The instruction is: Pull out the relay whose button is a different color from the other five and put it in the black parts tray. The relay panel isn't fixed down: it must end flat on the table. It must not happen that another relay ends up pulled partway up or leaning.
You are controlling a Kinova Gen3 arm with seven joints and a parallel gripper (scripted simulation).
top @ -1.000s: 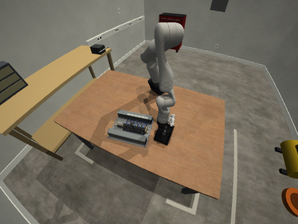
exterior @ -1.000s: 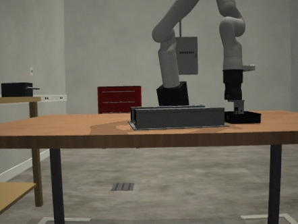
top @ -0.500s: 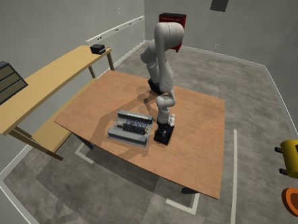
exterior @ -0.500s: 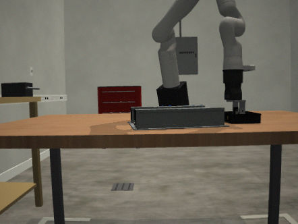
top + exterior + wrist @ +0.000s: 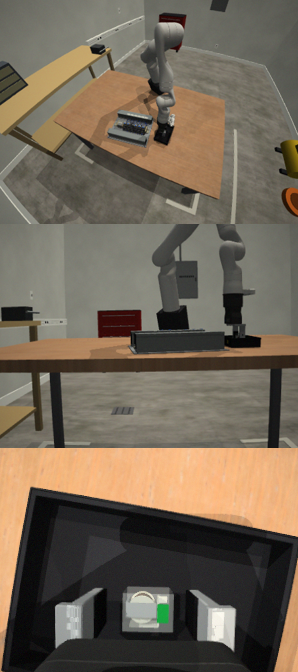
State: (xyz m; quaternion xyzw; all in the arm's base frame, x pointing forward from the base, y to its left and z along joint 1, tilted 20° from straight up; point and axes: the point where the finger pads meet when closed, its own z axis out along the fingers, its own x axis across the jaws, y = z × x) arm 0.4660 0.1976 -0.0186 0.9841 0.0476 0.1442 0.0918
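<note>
The black parts tray lies 2 cm below my hand. From my hand the other things lie so: grey relay panel (3 cm ahead, 27 cm to the right, 1 cm below).
</note>
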